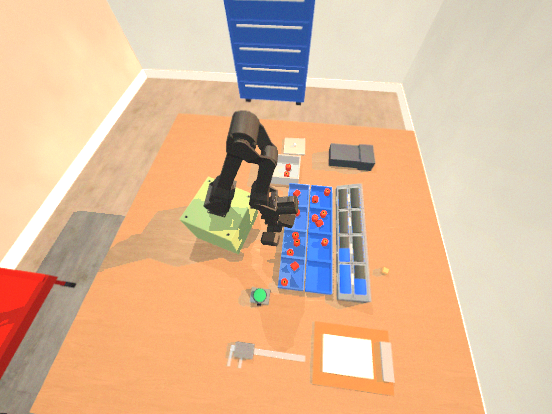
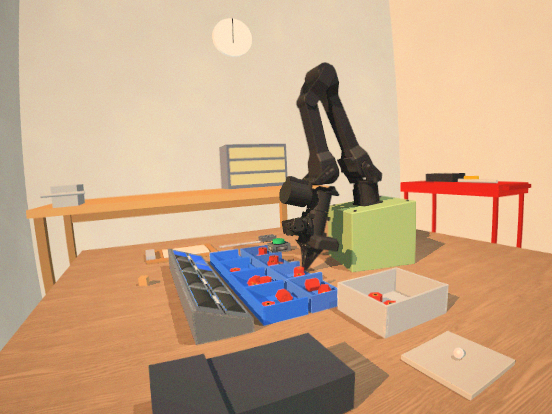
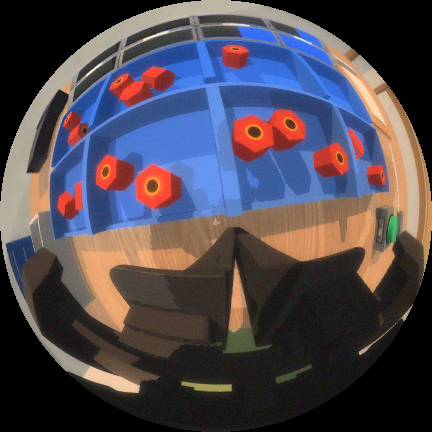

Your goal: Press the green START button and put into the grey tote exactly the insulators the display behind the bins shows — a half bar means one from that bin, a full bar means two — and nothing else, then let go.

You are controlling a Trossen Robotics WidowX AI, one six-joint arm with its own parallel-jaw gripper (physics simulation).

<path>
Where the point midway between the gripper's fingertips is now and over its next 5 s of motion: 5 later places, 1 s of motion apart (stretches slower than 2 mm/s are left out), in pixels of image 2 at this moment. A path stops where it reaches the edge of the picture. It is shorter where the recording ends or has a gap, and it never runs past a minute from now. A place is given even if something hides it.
The gripper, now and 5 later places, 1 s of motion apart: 304,269; 304,265; 278,242; 262,240; 254,248; 255,241
</path>
